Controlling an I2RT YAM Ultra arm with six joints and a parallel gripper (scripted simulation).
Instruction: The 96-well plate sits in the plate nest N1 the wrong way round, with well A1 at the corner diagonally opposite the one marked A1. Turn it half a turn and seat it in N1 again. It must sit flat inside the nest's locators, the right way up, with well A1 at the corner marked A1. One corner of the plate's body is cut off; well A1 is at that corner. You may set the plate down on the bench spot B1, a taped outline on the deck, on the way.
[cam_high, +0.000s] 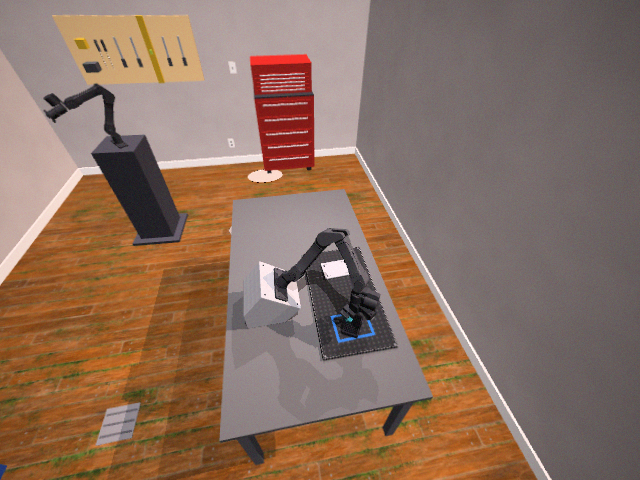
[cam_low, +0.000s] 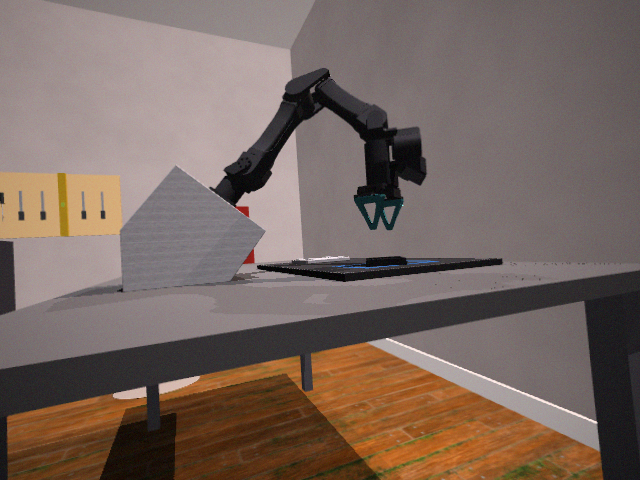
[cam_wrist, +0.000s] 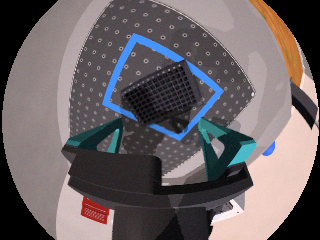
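The dark 96-well plate lies 8 cm below my hand. The rest, counted from my hand: white plate nest N1: 2 cm behind, 38 cm to the left, 8 cm below.
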